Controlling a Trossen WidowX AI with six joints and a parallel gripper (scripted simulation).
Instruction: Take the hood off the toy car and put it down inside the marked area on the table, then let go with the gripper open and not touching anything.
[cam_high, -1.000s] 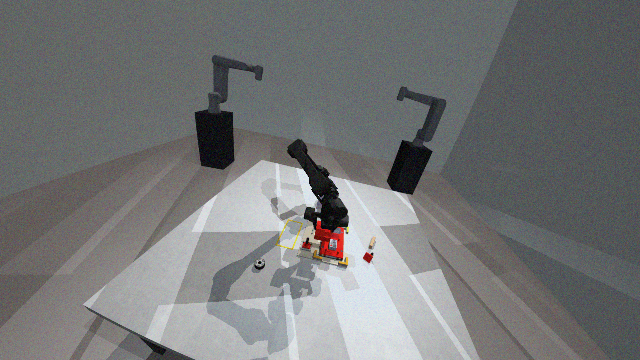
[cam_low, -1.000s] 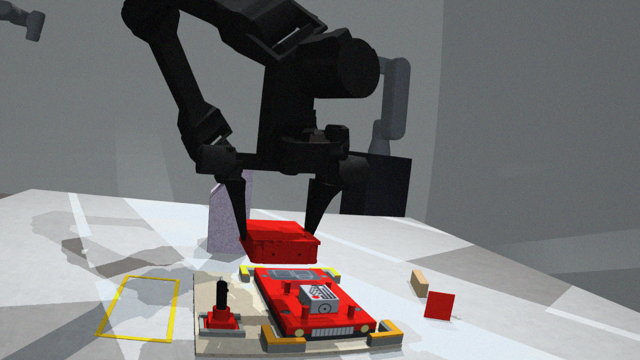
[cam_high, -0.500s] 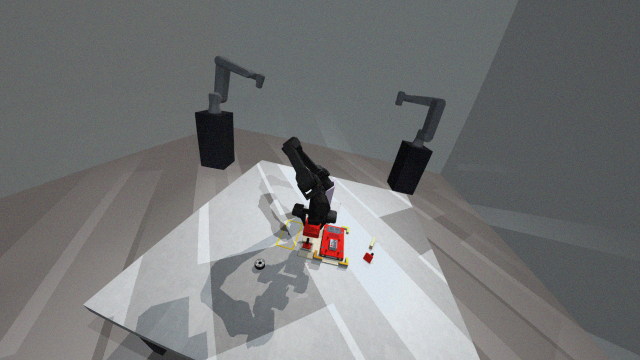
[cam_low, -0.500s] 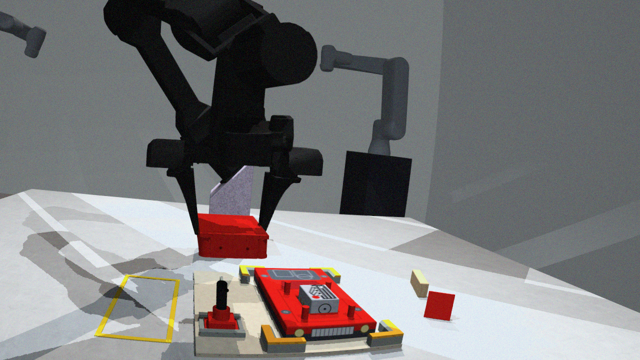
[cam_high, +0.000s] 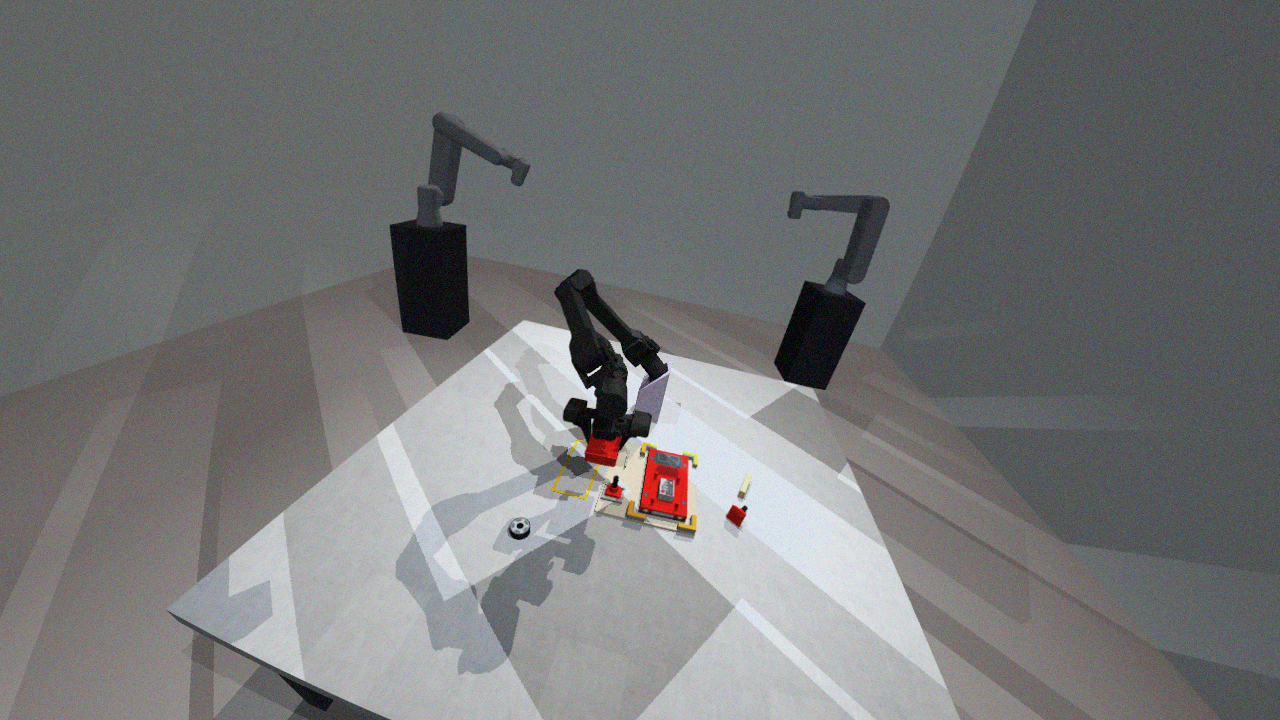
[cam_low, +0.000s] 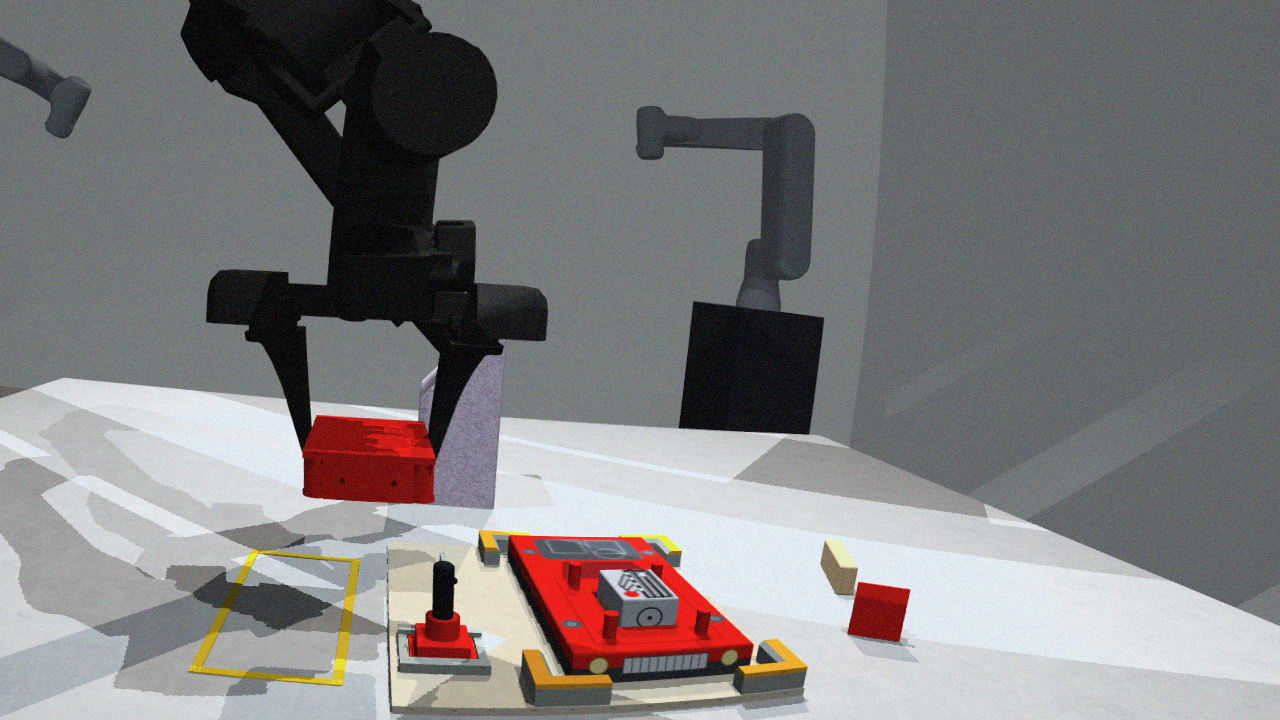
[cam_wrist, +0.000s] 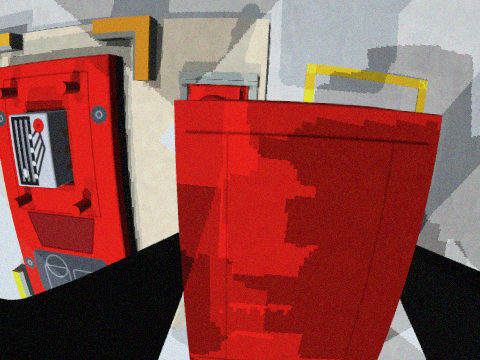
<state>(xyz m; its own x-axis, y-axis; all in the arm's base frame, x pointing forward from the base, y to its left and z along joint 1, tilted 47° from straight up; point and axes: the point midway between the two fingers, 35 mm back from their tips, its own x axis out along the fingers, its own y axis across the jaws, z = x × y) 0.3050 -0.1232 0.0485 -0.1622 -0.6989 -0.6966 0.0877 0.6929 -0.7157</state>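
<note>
The red mount is 4 cm ahead of my gripper tip, 4 cm to the left of it and 7 cm below it. Also, from my gripper tip: tan block: 4 cm behind, 38 cm to the left, 10 cm below; black wheel: 18 cm ahead, 14 cm to the right, 10 cm below; red hood: right at my gripper tip.
</note>
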